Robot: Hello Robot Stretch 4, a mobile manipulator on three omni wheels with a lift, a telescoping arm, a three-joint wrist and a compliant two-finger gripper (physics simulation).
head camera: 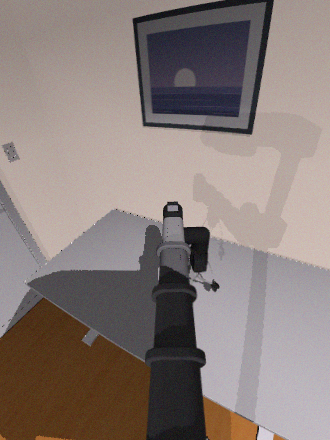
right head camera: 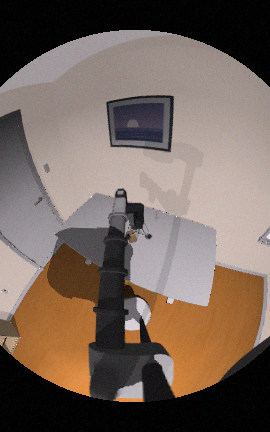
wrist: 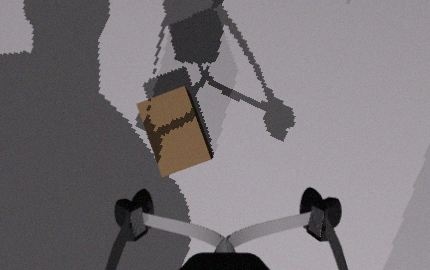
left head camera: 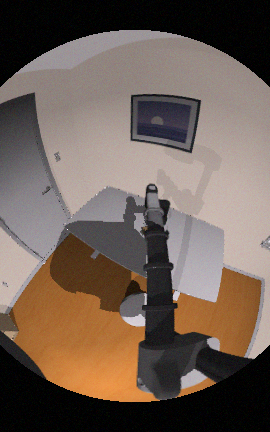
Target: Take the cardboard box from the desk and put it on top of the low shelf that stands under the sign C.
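Where they show: gripper, between the fingertips: (right head camera: 138, 238) (wrist: 226, 205); robot's base, origin of its link: (right head camera: 132, 312) (left head camera: 137, 308).
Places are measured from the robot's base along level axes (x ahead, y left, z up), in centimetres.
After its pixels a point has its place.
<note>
The cardboard box (wrist: 176, 135) @(x 63.9, y -3.1, z 74.2 cm) (right head camera: 131, 236) @(x 62.3, y -3.2, z 74.1 cm) lies on the grey desk (head camera: 295, 330) @(x 43.5, y -48.5, z 69.2 cm) (left head camera: 205, 260) @(x 37.1, y -52.8, z 69.1 cm) (right head camera: 195, 270) @(x 30.3, y -51.8, z 69.2 cm) (wrist: 350, 100) @(x 68.2, y -25.2, z 69.2 cm), crossed by the gripper's shadow. In the wrist view it is ahead of the fingers and left of their middle. In the head view the arm hides it; in the left head view a sliver shows beside the arm. My gripper (wrist: 226, 205) @(x 57.2, y -8.7, z 79.5 cm) is open and empty, pointing down above the desk, apart from the box. In the head view one fingertip shows right of the arm. The low shelf and the sign C do not show.
The extended arm (head camera: 175, 320) @(x 24.7, y -0.1, z 120.9 cm) reaches over the desk. A framed picture (head camera: 200, 60) @(x 107.6, y -12.7, z 157.9 cm) hangs on the wall behind. A door (left head camera: 20, 170) @(x 87.9, y 126.8, z 127.8 cm) is at the left. A round white-grey object (left head camera: 131, 311) @(x -2.6, y 7.3, z 18.7 cm) (right head camera: 142, 305) @(x 9.0, y -11.8, z 18.6 cm) stands near the desk's front. Part of wooden furniture (right head camera: 7, 328) shows at lower left.
</note>
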